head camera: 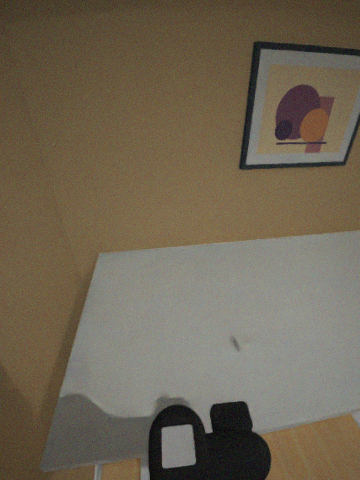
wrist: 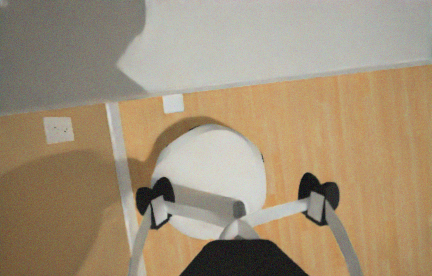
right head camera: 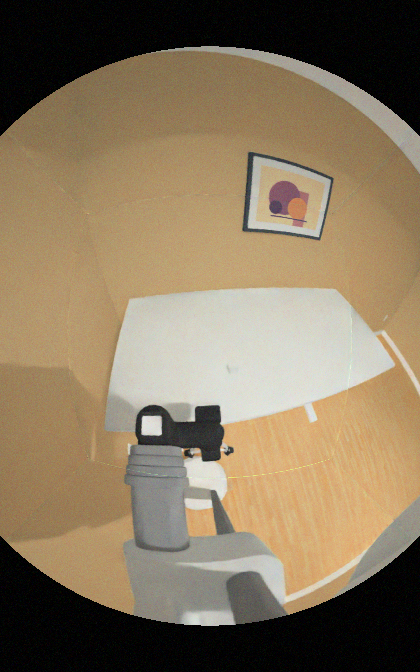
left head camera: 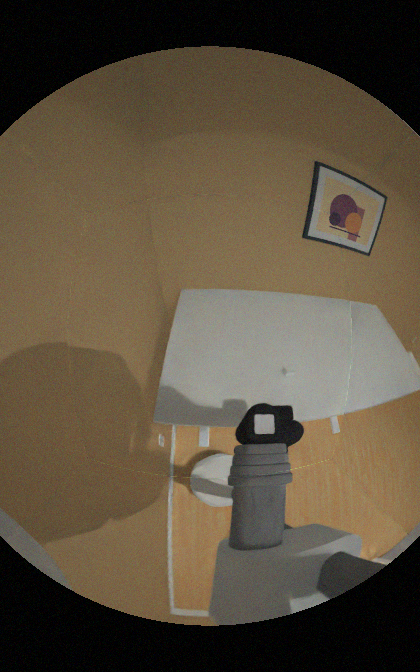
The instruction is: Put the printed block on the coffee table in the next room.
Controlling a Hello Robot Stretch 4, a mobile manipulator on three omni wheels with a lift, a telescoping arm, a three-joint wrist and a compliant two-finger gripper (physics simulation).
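A small pale block (head camera: 235, 343) (left head camera: 287, 371) (right head camera: 231, 369) lies on the white table top (head camera: 200, 290) (left head camera: 260, 340) (right head camera: 230, 325), inward from its near edge; its printing is too small and blurred to make out. My gripper (right head camera: 209, 452) (wrist: 235, 191) is open, its fingertips wide apart with no object between them. It hangs on the near side of the table, over the white round base below. In the head view and the left head view the wrist shows and the fingers are hidden. The block does not show in the wrist view. No coffee table can be made out.
A tan wall with a framed picture (head camera: 302, 112) (left head camera: 345, 212) (right head camera: 288, 198) stands behind the table, and another wall is close on the left with an outlet (wrist: 58, 130). Table feet (left head camera: 335, 424) (right head camera: 311, 412) (wrist: 173, 103) reach out under the near edge. The white round base (wrist: 215, 155) is on the wooden floor.
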